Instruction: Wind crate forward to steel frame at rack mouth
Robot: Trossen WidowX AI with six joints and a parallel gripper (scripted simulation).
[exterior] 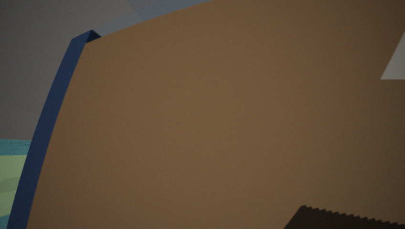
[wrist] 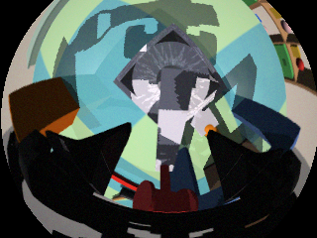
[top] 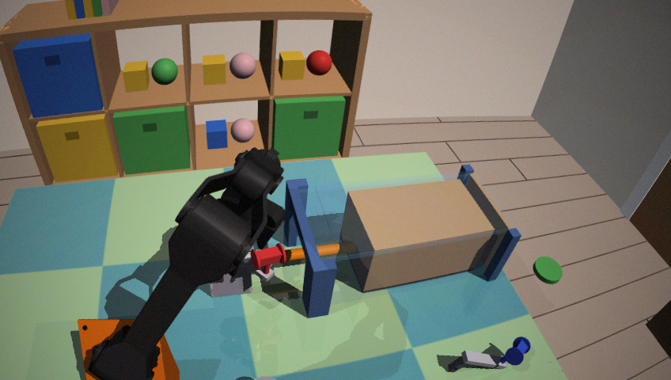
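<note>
The crank handle is 20 mm above my gripper tip, 10 mm to the right of it and 10 mm ahead of it. Also, from my gripper tip: blue frame 130 mm ahead, 20 mm to the left, 10 mm above; red knob 40 mm to the right, 40 mm above, 30 mm ahead; grey winch 70 mm below, 50 mm behind, 30 mm to the left.
</note>
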